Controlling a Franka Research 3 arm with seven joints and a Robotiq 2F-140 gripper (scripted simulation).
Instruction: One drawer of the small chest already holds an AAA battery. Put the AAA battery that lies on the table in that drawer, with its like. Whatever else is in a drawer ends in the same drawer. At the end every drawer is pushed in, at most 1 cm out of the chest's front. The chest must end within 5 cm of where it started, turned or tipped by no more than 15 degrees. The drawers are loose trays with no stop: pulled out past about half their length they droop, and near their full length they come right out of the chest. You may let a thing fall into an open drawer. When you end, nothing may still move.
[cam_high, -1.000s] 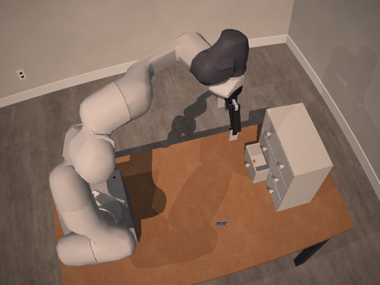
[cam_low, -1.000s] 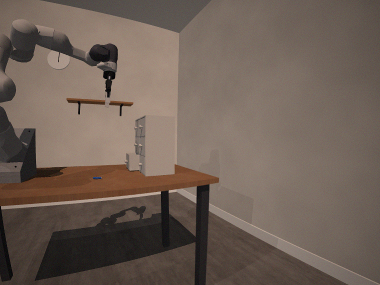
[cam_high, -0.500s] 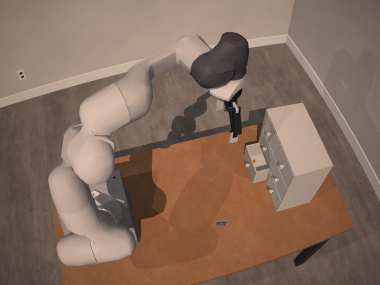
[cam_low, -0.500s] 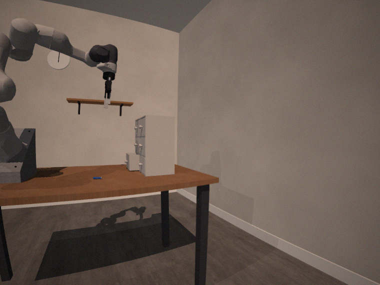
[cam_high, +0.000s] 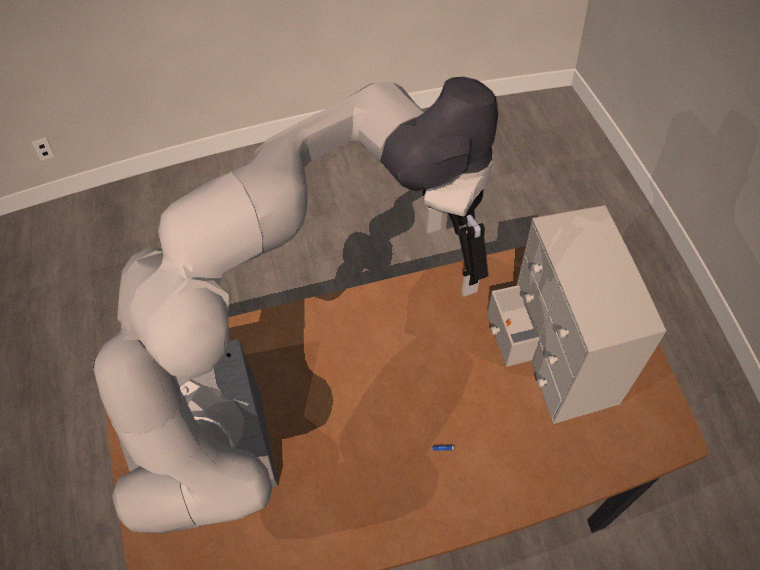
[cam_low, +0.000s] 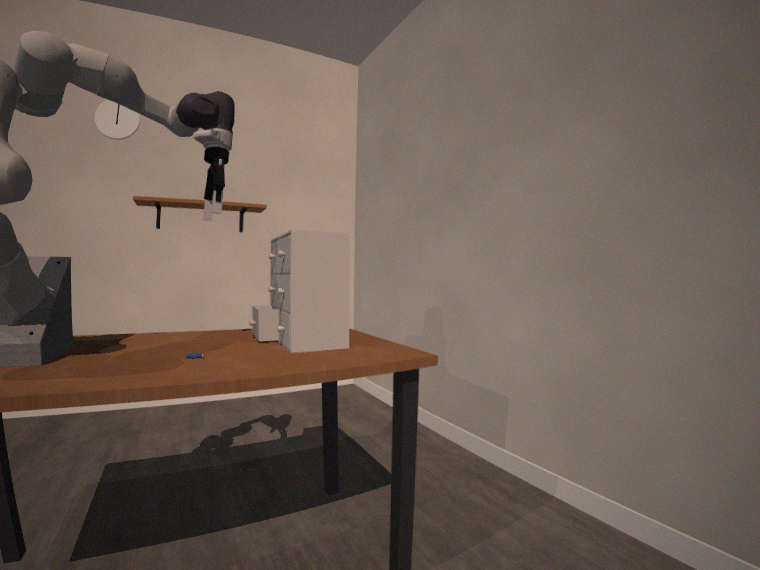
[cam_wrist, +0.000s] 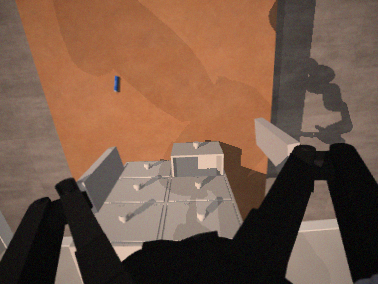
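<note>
The blue AAA battery is 39 cm below my hand, 19 cm to the right of it and 8 cm behind it. From my hand the other things lie so: orange battery 38 cm below, 17 cm ahead, 2 cm to the left.
</note>
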